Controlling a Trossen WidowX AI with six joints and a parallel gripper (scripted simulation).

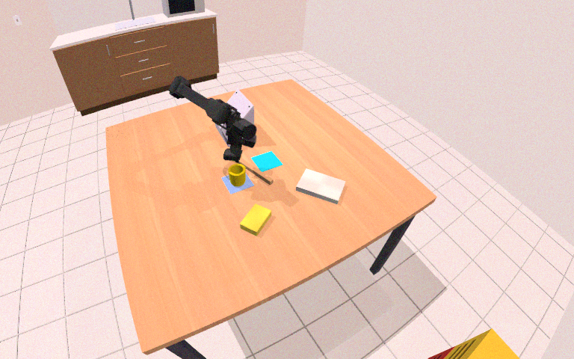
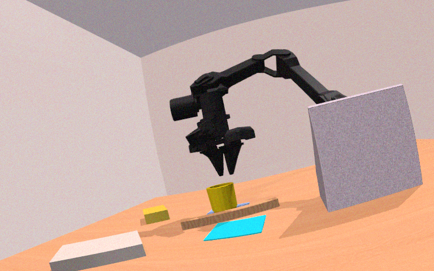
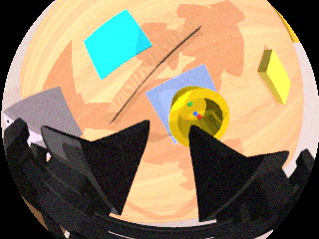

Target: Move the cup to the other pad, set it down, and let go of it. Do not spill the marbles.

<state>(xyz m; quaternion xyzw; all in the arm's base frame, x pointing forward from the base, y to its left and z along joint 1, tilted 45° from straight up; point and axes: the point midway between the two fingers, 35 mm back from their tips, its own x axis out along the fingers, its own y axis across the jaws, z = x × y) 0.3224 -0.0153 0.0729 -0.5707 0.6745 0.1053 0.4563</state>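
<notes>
Now: the yellow cup 2 cm ahead of my gripper tip, 2 cm to the right of it and 6 cm below it. From my gripper tip the other things lie so: flat white box: 20 cm ahead, 29 cm to the left, 8 cm below; thin wooden stick: 1 cm behind, 6 cm to the left, 10 cm below; cyan pad: 4 cm behind, 15 cm to the left, 10 cm below.
</notes>
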